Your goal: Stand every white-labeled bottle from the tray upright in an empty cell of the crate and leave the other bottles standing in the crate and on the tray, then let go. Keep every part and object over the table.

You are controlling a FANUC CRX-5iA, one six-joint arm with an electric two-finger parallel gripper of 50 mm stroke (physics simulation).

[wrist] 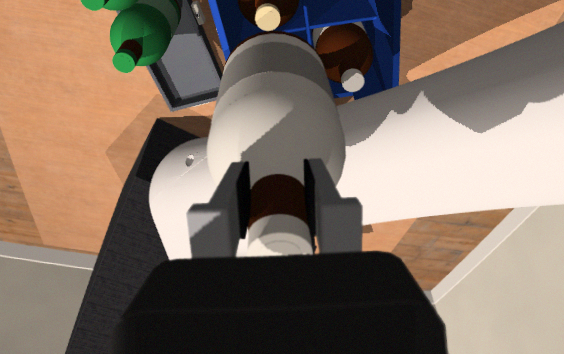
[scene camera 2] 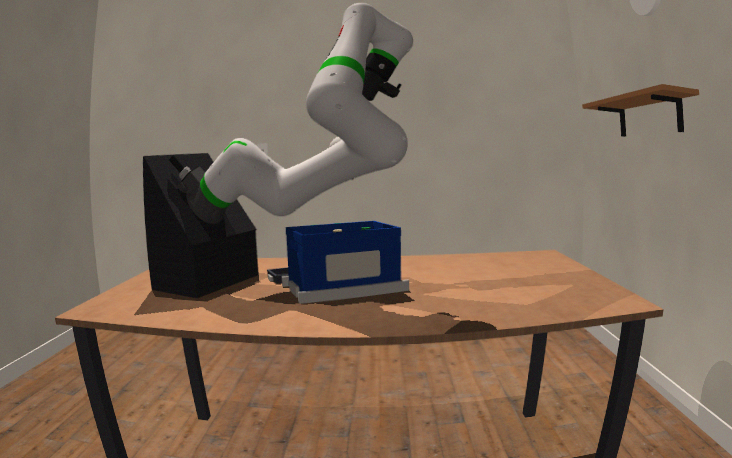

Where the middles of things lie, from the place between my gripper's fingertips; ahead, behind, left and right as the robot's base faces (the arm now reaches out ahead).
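Labels:
The white bottle (wrist: 274, 108) is in my sight, 5 cm below my hand and 1 cm behind it.

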